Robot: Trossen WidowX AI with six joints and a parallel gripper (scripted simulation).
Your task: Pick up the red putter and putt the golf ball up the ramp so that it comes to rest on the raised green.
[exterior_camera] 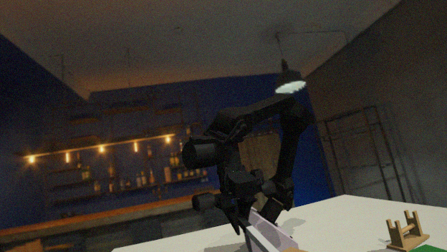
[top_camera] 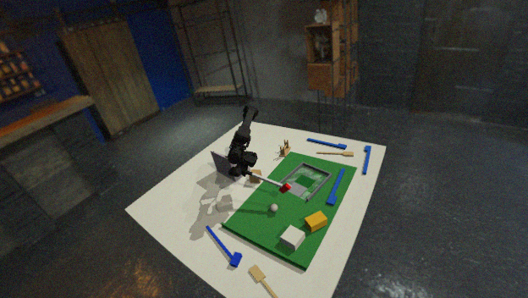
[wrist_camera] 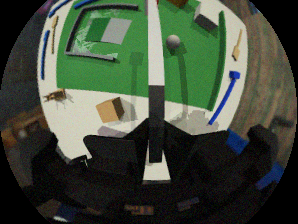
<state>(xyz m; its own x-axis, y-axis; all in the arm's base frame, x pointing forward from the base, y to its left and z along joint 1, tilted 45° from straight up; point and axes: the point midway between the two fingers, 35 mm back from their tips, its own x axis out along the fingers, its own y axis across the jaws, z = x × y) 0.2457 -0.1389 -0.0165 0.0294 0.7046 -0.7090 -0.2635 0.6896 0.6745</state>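
Right now my gripper tip is 6 cm past the wooden cube, 12 cm to the right of it and 12 cm above it. Round my gripper tip: green mat: 23 cm ahead, 13 cm to the left, 15 cm below; then white golf ball: 19 cm ahead, 2 cm to the right, 13 cm below; then yellow block: 42 cm ahead, 2 cm to the left, 12 cm below.
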